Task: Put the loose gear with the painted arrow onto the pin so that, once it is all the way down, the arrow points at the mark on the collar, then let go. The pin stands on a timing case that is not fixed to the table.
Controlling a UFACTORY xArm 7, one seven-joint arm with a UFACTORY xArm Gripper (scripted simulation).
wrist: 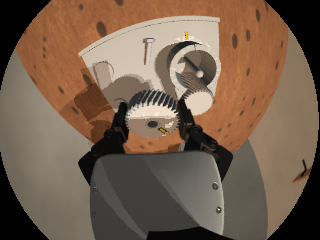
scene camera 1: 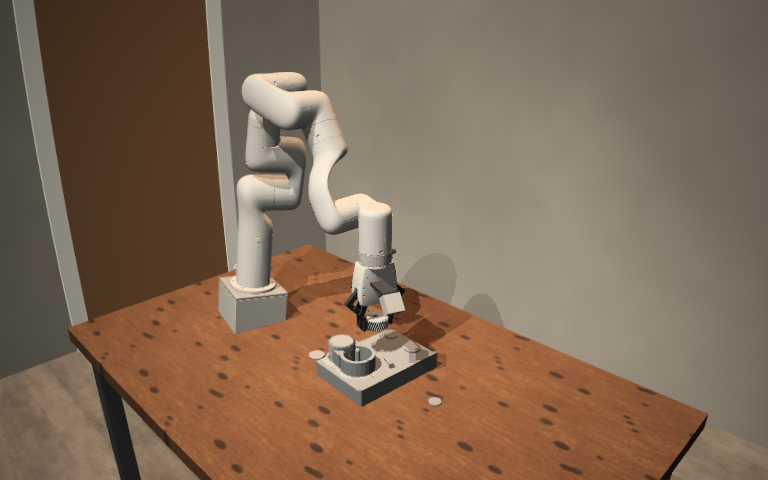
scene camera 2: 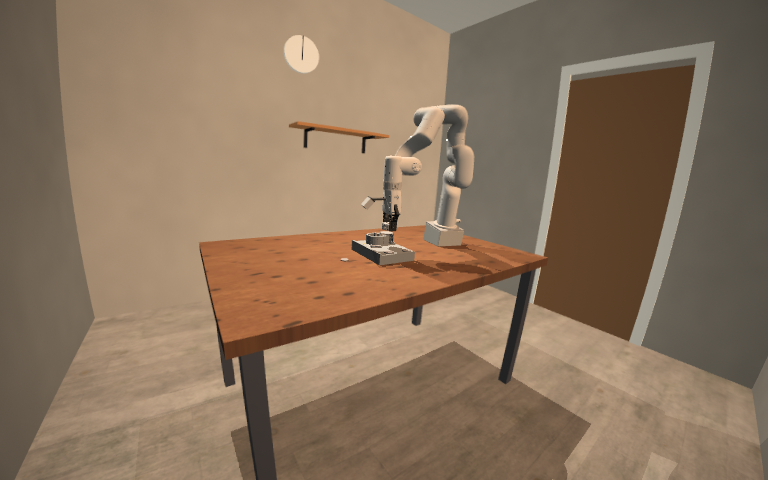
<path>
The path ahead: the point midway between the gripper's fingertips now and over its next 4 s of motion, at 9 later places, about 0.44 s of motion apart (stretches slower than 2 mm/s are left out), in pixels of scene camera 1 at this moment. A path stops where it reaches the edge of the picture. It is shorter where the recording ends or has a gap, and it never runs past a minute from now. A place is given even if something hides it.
The gripper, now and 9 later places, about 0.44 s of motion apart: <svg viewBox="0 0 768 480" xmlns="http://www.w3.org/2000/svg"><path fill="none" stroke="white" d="M375 325L356 338L356 339L356 339L356 342L357 347L357 348L357 349L357 350L357 348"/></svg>
</path>
